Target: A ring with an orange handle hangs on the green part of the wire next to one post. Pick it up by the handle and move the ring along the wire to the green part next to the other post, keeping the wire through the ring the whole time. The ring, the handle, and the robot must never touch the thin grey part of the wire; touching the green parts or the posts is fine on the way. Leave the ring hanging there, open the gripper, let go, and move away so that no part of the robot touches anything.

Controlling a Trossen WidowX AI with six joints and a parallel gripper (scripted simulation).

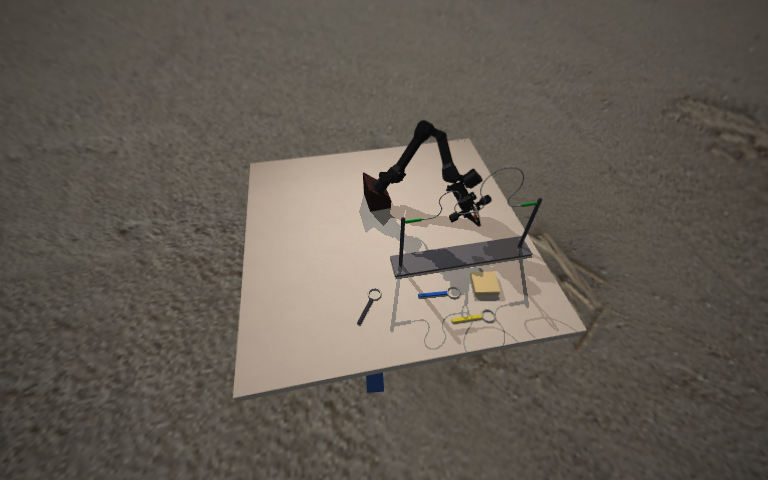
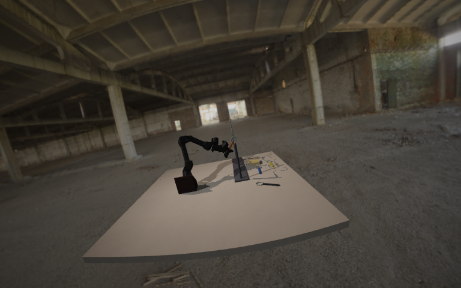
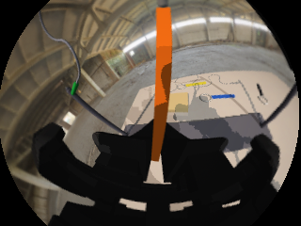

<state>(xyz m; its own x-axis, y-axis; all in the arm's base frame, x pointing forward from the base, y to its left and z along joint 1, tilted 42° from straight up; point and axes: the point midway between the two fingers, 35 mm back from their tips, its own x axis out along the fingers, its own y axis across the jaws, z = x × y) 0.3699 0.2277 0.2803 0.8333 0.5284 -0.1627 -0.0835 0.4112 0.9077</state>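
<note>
Right now my gripper tip is 4 cm to the left of the orange-handled ring and 9 cm below it. The rest, counted from my gripper tip: tan block (19 cm ahead, 2 cm to the right, 15 cm below); blue-handled ring (20 cm ahead, 20 cm to the right, 15 cm below); yellow-handled ring (33 cm ahead, 10 cm to the right, 15 cm below).
</note>
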